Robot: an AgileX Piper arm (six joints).
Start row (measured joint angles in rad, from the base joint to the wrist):
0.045, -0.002, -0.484, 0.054, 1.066, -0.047
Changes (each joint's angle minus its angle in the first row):
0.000, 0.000, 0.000, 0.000, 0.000, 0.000
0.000, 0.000, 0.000, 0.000, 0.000, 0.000
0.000, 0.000, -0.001, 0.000, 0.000, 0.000
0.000, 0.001, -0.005, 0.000, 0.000, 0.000
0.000, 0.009, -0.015, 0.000, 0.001, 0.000
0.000, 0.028, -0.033, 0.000, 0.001, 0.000
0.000, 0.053, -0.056, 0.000, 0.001, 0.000
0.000, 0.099, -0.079, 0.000, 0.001, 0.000
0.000, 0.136, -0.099, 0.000, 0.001, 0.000
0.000, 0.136, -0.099, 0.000, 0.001, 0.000
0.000, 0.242, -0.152, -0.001, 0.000, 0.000
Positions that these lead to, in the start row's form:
0.045, -0.002, -0.484, 0.054, 1.066, -0.047
0.045, -0.002, -0.484, 0.054, 1.066, -0.047
0.045, -0.002, -0.485, 0.054, 1.066, -0.047
0.045, -0.001, -0.489, 0.054, 1.066, -0.047
0.045, 0.007, -0.499, 0.054, 1.067, -0.047
0.045, 0.026, -0.517, 0.054, 1.067, -0.047
0.045, 0.051, -0.540, 0.054, 1.067, -0.047
0.045, 0.097, -0.563, 0.054, 1.067, -0.047
0.045, 0.134, -0.583, 0.054, 1.067, -0.047
0.045, 0.134, -0.583, 0.054, 1.067, -0.047
0.045, 0.240, -0.636, 0.053, 1.066, -0.047

